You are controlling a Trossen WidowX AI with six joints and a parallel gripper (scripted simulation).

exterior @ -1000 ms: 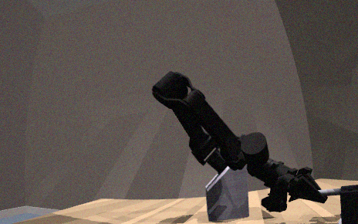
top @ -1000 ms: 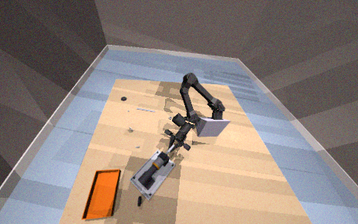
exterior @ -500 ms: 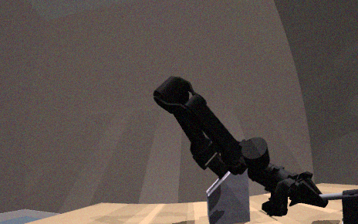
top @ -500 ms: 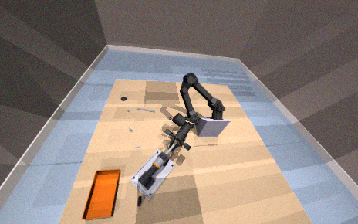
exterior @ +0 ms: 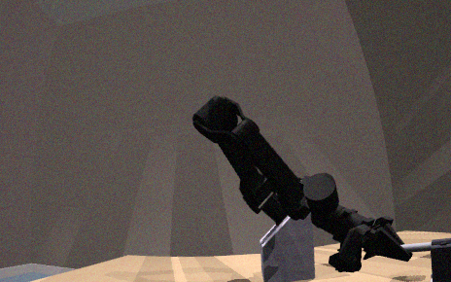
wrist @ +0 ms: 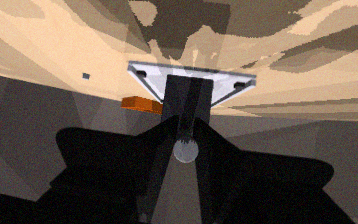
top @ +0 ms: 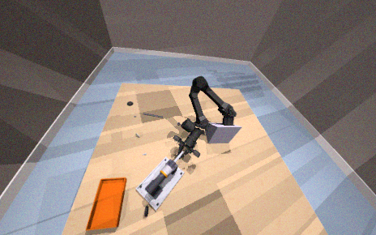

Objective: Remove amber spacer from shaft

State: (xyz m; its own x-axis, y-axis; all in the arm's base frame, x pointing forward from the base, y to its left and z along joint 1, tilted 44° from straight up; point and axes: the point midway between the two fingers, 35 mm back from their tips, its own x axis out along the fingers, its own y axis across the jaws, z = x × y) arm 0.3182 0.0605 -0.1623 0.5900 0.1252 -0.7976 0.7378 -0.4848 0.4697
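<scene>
My gripper tip is 4 cm to the right of the grey shaft, 4 cm short of it and 2 cm below it. From my gripper tip the other things lie so: orange tray (34 cm ahead, 19 cm to the left, 5 cm below).
</scene>
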